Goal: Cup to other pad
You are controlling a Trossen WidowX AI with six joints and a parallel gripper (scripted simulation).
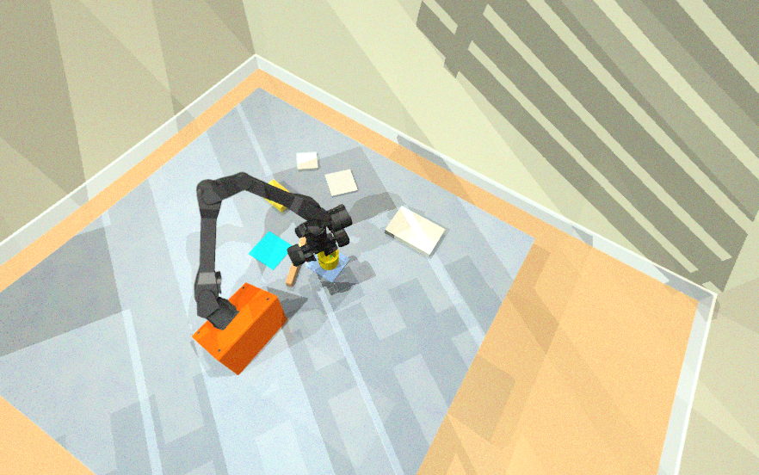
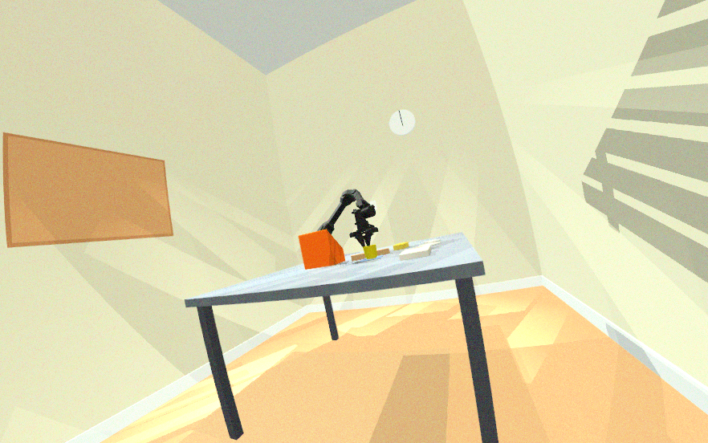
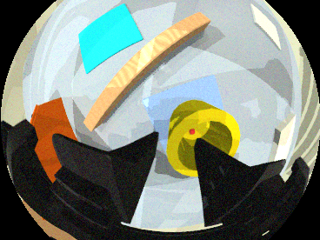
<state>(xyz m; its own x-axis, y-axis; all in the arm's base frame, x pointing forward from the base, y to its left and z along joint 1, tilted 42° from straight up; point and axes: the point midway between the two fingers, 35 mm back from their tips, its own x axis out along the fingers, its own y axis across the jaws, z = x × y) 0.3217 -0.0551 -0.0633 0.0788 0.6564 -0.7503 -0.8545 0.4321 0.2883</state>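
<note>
Right now the yellow cup is 30 mm below my gripper tip, 20 mm to the right of it and 20 mm ahead of it. Also, from my gripper tip: wooden stick 80 mm to the left, 60 mm below, 10 mm behind; cyan pad 180 mm to the left, 70 mm below, 50 mm behind; light blue pad 70 mm below, 20 mm ahead, 10 mm to the right.
</note>
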